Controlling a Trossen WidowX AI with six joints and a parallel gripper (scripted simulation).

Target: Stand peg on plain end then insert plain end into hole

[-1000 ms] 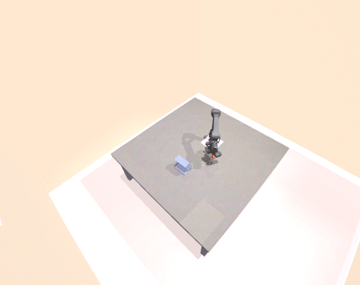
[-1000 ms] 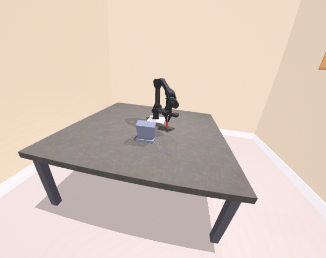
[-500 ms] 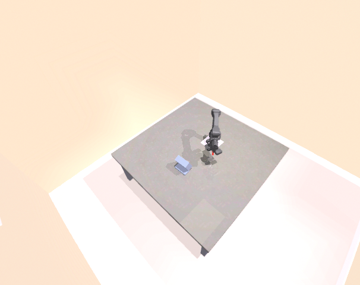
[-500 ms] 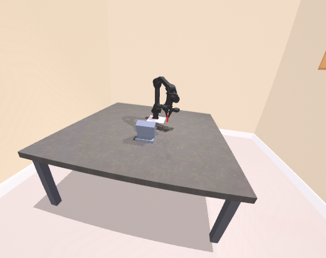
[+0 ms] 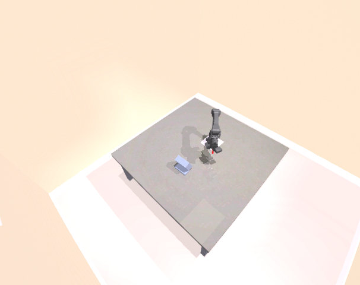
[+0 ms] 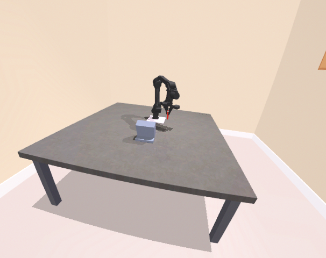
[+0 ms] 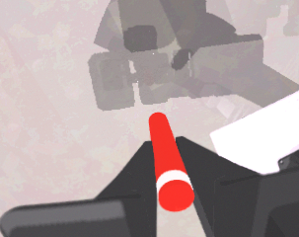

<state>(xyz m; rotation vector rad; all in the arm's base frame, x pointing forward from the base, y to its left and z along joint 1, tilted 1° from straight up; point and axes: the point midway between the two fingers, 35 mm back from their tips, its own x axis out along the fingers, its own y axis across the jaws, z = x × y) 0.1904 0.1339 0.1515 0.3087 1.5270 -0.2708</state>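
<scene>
Now: the sloped panel 260 mm ahead of my gripper tip, 130 mm to the right of it and 40 mm below it. The rest, counted from my gripper tip: red peg: 20 mm above.
</scene>
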